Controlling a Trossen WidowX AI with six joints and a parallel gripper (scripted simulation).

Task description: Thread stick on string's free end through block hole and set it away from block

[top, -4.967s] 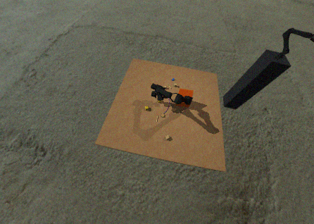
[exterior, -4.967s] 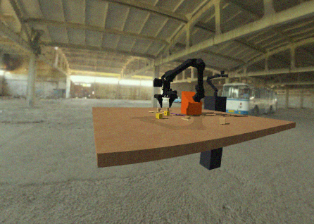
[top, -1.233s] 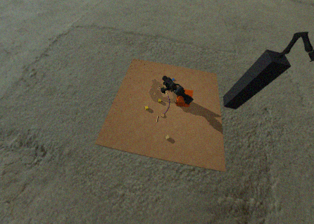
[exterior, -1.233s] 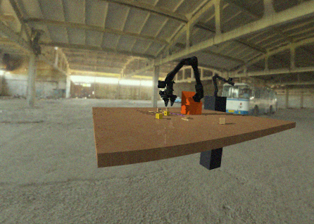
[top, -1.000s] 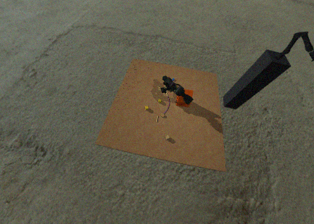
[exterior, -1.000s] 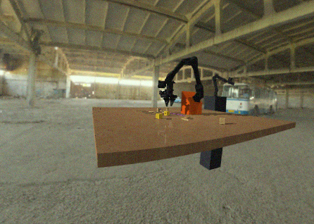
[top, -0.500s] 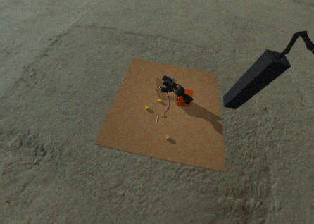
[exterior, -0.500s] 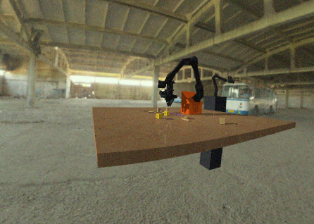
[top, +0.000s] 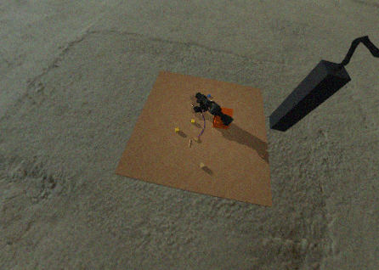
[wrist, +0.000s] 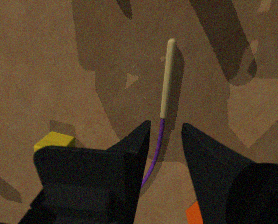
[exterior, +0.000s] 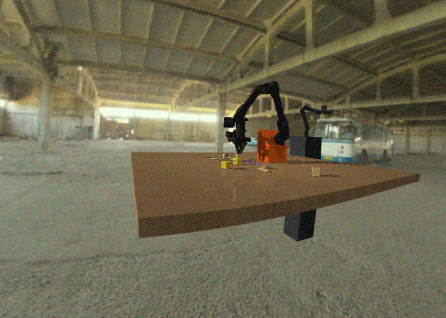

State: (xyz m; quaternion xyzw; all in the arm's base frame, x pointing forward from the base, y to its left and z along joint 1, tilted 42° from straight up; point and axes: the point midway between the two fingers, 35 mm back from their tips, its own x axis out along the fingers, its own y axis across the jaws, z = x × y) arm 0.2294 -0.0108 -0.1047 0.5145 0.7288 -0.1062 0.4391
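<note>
The round button is 290 mm to the left of my gripper tip and 40 mm below it. The rest, counted from my gripper tip: blue piece: 280 mm to the right, 40 mm below, 30 mm behind; then tan cube: 520 mm to the left, 100 mm behind, 30 mm below.
</note>
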